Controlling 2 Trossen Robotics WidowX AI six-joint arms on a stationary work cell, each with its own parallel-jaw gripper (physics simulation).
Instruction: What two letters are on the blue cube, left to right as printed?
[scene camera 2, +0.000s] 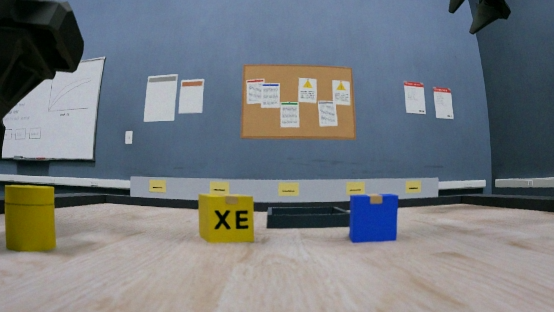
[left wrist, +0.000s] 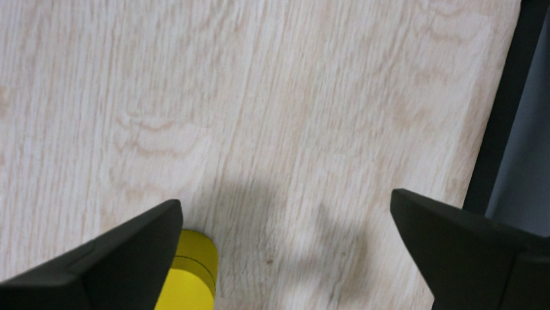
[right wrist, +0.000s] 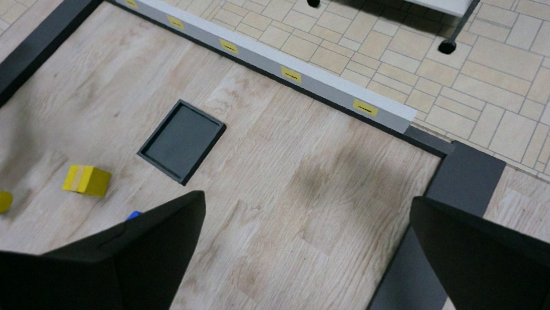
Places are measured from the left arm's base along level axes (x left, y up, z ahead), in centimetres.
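Pixels of known places: left gripper, between the fingertips: (left wrist: 286, 204); right gripper, between the fingertips: (scene camera 2: 461, 23) (right wrist: 306, 204).
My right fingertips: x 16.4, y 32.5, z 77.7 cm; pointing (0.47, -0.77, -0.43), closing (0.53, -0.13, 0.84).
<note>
Behind a point stands the place of what it marks.
The blue cube (scene camera 2: 373, 220) @(x -0.3, y 0.2, z 52.9 cm) stands at the right in scene camera 2, with a tan strip over its top edge and no letters on the face that shows. In the right wrist view a small corner of the blue cube (right wrist: 134, 215) @(x 3.9, y 2.6, z 52.0 cm) shows; the left-hand finger hides the rest. My right gripper (right wrist: 307, 204) @(x 16.4, y 32.5, z 77.7 cm) (scene camera 2: 462, 20) @(x 16.4, y 32.5, z 77.7 cm) is open and empty, high above the table. My left gripper (left wrist: 286, 204) @(x -18.1, y 6.2, z 20.2 cm) is open and empty over the table, away from the blue cube, which does not show in the left wrist view.
A yellow cube (scene camera 2: 226, 219) @(x 0.5, y 0.4, z 39.0 cm) (right wrist: 87, 180) @(x 3.4, y 2.6, z 40.4 cm) shows the letters XE in scene camera 2. A yellow cylinder (scene camera 2: 30, 220) @(x -12.3, y 0.5, z 25.5 cm) (left wrist: 187, 290) @(x -11.9, y 3.0, z 23.3 cm) (right wrist: 5, 201) @(x -9.5, y -0.7, z 25.7 cm) stands at the left. A dark tray (scene camera 2: 307, 221) @(x 11.5, y -1.0, z 47.5 cm) (right wrist: 160, 168) @(x 11.9, y -0.1, z 48.5 cm) lies behind the cubes. Dark edging (right wrist: 465, 175) @(x 36.7, y 0.1, z 91.1 cm) borders the table.
</note>
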